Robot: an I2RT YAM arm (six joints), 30 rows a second.
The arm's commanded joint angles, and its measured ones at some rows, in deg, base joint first. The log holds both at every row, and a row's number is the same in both.
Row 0, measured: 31.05 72.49 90.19 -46.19 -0.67 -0.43
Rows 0 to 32, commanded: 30.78 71.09 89.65 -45.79 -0.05 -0.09; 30.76 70.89 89.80 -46.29 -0.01 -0.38; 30.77 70.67 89.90 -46.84 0.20 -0.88; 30.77 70.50 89.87 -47.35 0.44 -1.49; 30.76 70.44 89.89 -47.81 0.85 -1.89; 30.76 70.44 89.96 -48.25 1.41 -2.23; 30.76 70.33 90.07 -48.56 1.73 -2.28; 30.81 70.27 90.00 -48.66 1.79 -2.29; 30.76 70.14 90.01 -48.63 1.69 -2.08; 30.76 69.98 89.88 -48.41 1.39 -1.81; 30.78 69.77 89.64 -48.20 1.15 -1.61; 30.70 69.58 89.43 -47.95 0.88 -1.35; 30.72 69.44 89.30 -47.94 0.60 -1.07; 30.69 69.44 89.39 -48.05 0.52 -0.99; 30.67 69.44 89.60 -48.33 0.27 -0.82; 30.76 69.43 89.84 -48.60 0.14 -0.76; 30.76 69.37 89.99 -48.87 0.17 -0.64; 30.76 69.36 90.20 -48.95 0.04 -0.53; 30.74 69.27 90.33 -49.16 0.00 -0.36; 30.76 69.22 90.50 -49.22 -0.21 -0.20; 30.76 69.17 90.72 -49.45 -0.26 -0.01; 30.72 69.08 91.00 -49.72 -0.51 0.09; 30.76 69.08 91.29 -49.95 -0.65 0.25; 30.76 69.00 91.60 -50.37 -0.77 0.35; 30.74 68.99 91.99 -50.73 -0.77 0.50; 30.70 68.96 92.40 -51.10 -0.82 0.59; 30.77 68.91 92.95 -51.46 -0.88 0.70; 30.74 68.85 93.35 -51.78 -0.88 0.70; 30.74 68.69 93.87 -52.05 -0.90 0.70; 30.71 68.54 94.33 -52.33 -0.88 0.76; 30.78 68.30 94.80 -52.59 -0.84 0.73; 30.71 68.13 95.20 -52.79 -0.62 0.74; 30.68 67.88 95.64 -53.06 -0.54 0.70
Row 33, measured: 30.94 69.78 93.38 -51.31 -0.27 -1.04
